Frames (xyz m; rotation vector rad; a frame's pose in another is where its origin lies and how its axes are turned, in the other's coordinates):
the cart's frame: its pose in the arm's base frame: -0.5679 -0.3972 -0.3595 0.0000 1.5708 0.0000
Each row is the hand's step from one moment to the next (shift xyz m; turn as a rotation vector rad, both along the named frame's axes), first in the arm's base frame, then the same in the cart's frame.
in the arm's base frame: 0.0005 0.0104 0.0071 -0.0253 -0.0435 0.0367
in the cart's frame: -0.0071 0.0104 0.0005 -0.0367 -0.0435 -0.0253
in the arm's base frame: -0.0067 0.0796 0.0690 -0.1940 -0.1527 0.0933
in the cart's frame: -0.0690 0.0796 -0.0067 -0.0933 -0.1527 -0.1940
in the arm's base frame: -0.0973 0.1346 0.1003 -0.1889 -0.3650 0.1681
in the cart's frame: -0.1003 0.1346 -0.0973 -0.1681 -0.3650 -0.1889
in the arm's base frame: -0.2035 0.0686 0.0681 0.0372 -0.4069 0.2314
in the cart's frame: -0.0681 0.0686 -0.2035 -0.2314 -0.4069 0.0372
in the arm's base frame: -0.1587 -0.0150 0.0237 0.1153 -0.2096 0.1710
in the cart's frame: -0.0237 -0.0150 -0.1587 -0.1710 -0.2096 0.1153
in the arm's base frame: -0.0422 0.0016 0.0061 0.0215 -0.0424 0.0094
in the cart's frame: -0.0061 0.0016 -0.0422 -0.0094 -0.0424 0.0215
